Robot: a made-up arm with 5 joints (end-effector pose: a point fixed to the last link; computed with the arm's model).
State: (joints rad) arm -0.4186 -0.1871 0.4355 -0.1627 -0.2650
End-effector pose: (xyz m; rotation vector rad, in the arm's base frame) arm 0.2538 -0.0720 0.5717 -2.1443 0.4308 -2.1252
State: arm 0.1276 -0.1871 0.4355 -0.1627 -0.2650
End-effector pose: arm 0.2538 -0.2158 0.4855 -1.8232 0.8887 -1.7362
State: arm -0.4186 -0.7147 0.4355 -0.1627 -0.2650
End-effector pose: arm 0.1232 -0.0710 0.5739 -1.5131 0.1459 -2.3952
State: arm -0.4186 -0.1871 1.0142 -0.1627 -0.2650
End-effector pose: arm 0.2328 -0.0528 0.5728 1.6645 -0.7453 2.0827
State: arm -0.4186 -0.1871 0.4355 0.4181 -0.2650
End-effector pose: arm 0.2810 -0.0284 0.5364 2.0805 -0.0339 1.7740
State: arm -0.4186 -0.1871 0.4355 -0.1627 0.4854
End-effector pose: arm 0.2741 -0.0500 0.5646 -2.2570 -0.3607 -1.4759
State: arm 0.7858 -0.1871 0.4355 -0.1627 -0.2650
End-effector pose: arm 0.2538 -0.2992 0.3028 -1.3757 1.2707 -1.2287
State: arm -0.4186 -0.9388 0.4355 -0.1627 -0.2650
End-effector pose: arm 0.0707 -0.0790 0.5560 -1.2366 0.0310 -2.4574
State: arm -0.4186 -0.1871 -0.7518 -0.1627 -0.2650
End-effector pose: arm 0.3064 -0.0659 0.5547 -1.8079 -0.3320 -1.0593
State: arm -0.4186 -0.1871 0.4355 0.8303 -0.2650
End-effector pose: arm 0.2977 -0.0141 0.4975 1.8932 0.2070 1.4360
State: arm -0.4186 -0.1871 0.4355 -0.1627 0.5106
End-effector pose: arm 0.2745 -0.0491 0.5642 -2.2557 -0.3846 -1.4525
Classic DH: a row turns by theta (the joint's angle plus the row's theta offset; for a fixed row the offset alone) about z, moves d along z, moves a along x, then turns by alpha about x. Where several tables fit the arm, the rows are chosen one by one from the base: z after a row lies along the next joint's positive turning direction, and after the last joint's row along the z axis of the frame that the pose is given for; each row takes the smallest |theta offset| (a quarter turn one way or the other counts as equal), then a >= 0, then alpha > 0; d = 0 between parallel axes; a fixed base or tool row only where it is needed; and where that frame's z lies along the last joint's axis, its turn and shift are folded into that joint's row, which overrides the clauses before.
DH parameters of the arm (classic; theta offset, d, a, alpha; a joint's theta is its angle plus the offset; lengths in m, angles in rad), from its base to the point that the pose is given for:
base (fixed): 1.5708 0.272 0.01 1.5708
joint 1: 1.5708 0.184 0 1.5708
joint 2: -1.1047 -0.1103 -0.0186 1.4147
joint 3: 1.5513 -0.141 -0.0465 1.163
joint 4: 0.1485 -0.0232 0.0242 1.5108
joint 5: 0.6003 0.1126 -0.0353 1.8035
tool (fixed): 2.2629 0.0234 0 0

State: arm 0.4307 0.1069 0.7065 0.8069 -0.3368
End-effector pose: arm 0.3524 -0.1681 0.3601 2.5620 -0.4996 1.1273
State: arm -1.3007 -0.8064 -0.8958 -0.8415 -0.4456
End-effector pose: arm 0.2250 0.1905 0.5418 -2.1780 -0.7383 -0.6138
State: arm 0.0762 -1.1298 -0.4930 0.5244 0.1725
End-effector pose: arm 0.0551 -0.1120 0.4638 -1.1796 -1.1617 -2.2403
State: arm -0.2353 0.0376 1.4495 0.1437 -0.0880
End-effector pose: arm 0.3140 -0.0951 0.5200 1.6921 -0.7968 1.2892
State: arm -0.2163 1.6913 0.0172 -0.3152 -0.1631
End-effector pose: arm 0.3772 -0.2316 0.1642 -2.6707 1.4599 0.4275
